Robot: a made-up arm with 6 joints.
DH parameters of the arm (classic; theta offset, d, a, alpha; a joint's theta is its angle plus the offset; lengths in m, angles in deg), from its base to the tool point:
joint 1: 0 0.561 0 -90
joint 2: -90 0 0.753 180
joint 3: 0 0 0 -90
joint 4: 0 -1.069 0 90
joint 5: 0 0.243 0 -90
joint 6: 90 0 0 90
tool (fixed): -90 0 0 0
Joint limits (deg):
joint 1: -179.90..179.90
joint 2: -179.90..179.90
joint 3: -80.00..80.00
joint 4: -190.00..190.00
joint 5: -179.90..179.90
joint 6: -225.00..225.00
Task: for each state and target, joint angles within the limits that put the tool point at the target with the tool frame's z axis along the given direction. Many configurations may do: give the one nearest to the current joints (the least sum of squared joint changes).
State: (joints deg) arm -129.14 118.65 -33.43 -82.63 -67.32 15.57
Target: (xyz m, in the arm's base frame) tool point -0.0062 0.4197 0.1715 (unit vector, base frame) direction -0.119 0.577 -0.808
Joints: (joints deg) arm -101.49 115.35 -49.20 -68.35 -58.65 30.29
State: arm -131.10 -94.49 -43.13 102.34 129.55 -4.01
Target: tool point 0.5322 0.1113 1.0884 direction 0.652 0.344 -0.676
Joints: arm -153.67 -138.06 -57.50 124.12 114.64 -29.95
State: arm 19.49 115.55 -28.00 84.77 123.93 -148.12
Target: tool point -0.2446 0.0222 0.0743 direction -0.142 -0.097 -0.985
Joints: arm -19.63 91.60 -75.63 75.39 107.87 -109.42
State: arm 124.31 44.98 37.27 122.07 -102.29 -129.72
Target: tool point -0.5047 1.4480 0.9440 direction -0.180 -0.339 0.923
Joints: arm 106.41 37.56 14.08 108.00 -92.54 -128.33
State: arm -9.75 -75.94 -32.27 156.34 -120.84 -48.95
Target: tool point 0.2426 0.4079 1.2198 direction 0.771 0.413 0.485
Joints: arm 31.22 -56.36 -48.50 156.62 -110.59 -5.77
